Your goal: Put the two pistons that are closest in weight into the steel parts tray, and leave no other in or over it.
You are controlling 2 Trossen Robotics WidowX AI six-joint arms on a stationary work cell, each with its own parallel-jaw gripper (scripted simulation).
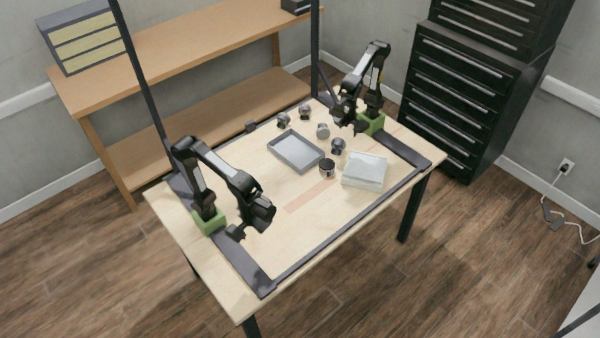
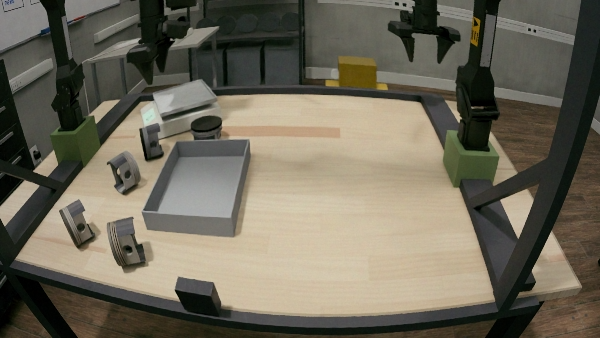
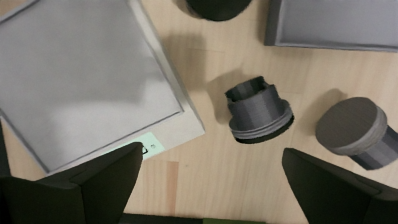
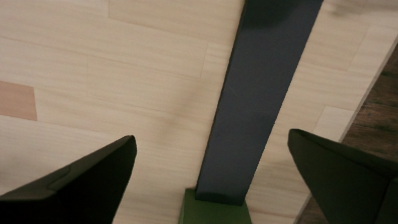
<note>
In view: the left gripper (image 2: pixel 156 78), the right gripper (image 2: pixel 425 62), a steel parts tray (image 2: pixel 199 178) and a white scale (image 2: pixel 179 122).
The steel parts tray also shows in image 1 (image 1: pixel 300 154). The white scale is seen too in image 1 (image 1: pixel 345 180) and in image 3 (image 3: pixel 187 126). The left gripper also shows in image 3 (image 3: pixel 213 152). Image 4 misses the steel parts tray: it is out of frame. Image 4 does not show the white scale: it is out of frame.
</note>
